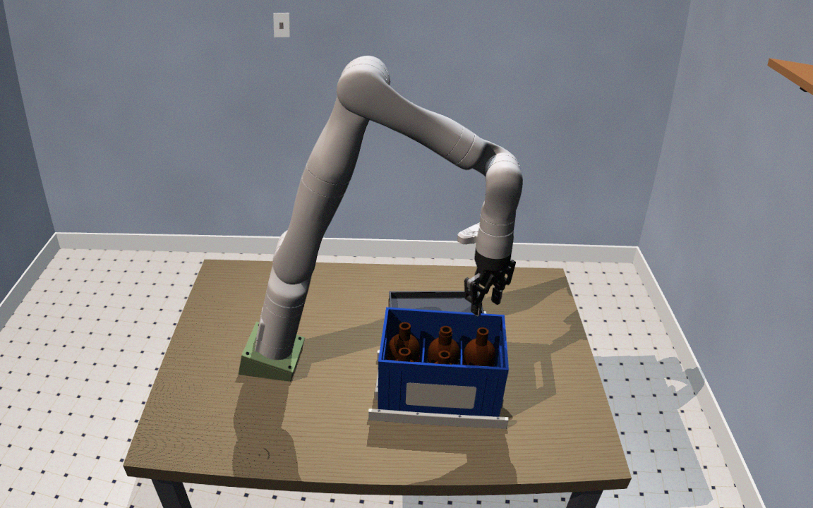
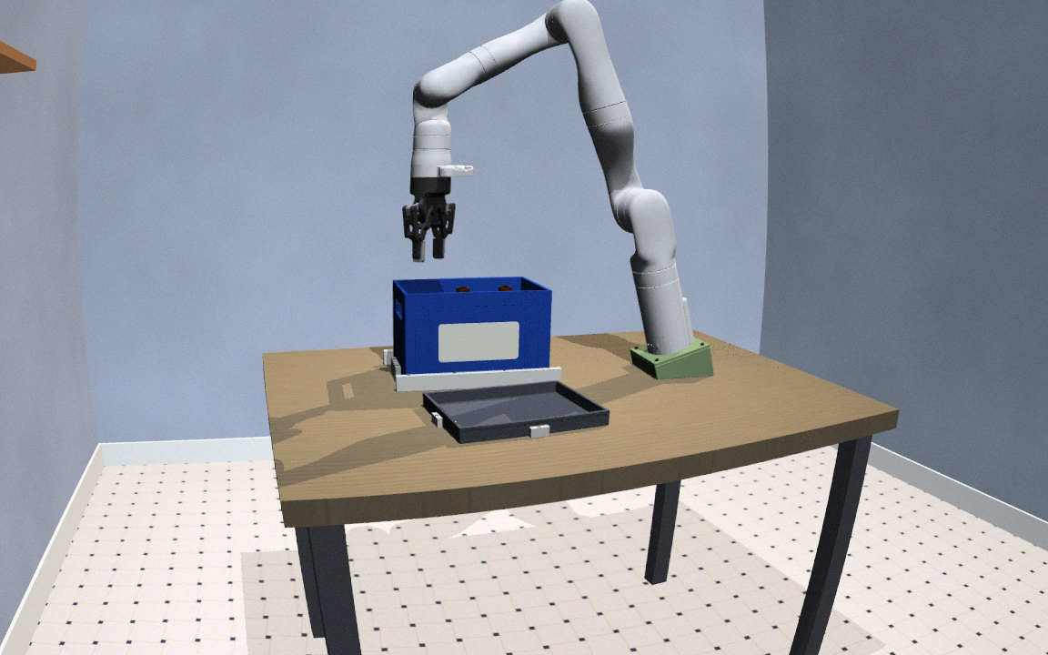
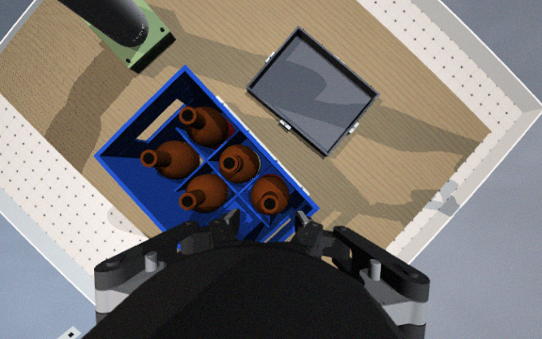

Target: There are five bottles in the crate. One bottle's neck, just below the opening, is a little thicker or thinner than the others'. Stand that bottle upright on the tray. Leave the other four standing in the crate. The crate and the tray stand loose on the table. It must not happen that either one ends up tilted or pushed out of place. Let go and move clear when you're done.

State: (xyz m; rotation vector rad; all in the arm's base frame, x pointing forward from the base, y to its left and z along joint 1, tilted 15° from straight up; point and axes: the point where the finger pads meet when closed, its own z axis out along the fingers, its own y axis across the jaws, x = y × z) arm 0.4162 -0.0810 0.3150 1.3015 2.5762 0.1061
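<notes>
The blue crate is 90 mm behind my hand, 30 mm to the right of it and 160 mm below it. The rest, counted from my hand: dark grey tray (60 mm behind, 240 mm to the left, 230 mm below).
</notes>
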